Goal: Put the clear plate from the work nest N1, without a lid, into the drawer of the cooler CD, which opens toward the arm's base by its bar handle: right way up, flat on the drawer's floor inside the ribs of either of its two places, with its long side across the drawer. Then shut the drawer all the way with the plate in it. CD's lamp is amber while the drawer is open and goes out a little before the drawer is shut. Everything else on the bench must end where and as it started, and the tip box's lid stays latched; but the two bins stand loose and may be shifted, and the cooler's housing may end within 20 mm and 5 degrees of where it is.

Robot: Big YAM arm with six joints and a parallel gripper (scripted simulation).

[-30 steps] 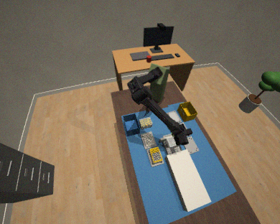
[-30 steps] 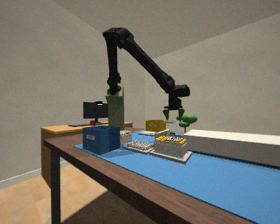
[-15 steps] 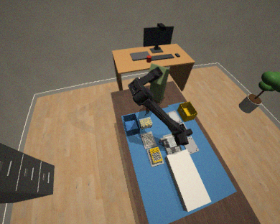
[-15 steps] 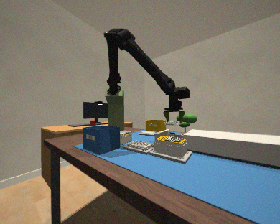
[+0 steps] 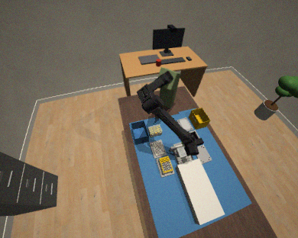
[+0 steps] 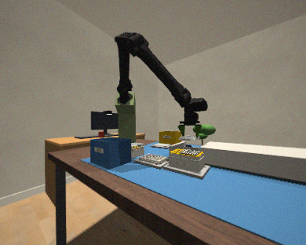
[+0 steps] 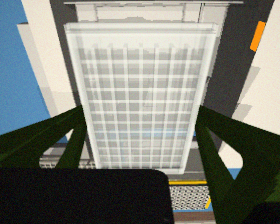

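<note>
Right now my hand is 3 cm short of the cooler drawer, 2 cm to the left of it and 9 cm above it. Round my hand: yellow-topped tip box (4 cm behind, 20 cm to the right, 6 cm below); clear plate (1 cm below); grey work nest (11 cm ahead, 15 cm to the left, 11 cm below).
</note>
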